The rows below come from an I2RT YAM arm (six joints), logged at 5 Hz.
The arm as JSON. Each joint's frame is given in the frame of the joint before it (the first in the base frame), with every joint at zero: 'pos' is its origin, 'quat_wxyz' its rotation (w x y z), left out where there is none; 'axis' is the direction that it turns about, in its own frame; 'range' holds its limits. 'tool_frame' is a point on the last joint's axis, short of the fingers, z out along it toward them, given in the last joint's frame.
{
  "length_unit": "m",
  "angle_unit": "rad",
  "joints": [
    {
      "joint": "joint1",
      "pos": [
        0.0,
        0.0,
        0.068
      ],
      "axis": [
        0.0,
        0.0,
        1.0
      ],
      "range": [
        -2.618,
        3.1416
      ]
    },
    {
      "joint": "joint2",
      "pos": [
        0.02,
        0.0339,
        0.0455
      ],
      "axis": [
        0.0,
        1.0,
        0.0
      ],
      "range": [
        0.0,
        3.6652
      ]
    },
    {
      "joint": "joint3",
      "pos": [
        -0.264,
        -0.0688,
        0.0
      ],
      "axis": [
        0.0,
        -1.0,
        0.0
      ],
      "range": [
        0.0,
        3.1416
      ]
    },
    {
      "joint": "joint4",
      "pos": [
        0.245,
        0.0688,
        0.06
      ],
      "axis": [
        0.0,
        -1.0,
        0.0
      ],
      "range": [
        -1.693,
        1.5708
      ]
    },
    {
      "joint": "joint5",
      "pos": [
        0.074,
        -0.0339,
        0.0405
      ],
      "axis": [
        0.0,
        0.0,
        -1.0
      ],
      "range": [
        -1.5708,
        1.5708
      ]
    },
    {
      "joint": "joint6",
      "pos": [
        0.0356,
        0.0,
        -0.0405
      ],
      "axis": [
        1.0,
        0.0,
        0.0
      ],
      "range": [
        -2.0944,
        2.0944
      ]
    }
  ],
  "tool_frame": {
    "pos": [
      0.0,
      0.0,
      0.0
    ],
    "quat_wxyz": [
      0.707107,
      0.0,
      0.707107,
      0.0
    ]
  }
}
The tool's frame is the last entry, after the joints.
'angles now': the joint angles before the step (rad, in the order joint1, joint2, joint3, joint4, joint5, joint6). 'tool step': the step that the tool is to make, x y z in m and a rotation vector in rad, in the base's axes. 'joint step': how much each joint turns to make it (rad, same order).
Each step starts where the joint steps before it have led.
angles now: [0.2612 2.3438 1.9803 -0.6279 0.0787 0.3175]
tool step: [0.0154 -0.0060 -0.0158 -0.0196 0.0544 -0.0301]
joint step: [-0.0178 0.1012 0.1294 -0.0865 0.0111 0.0077]
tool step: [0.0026 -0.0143 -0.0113 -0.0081 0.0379 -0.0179]
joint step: [-0.0279 0.0211 0.0013 -0.0182 -0.0054 -0.0084]
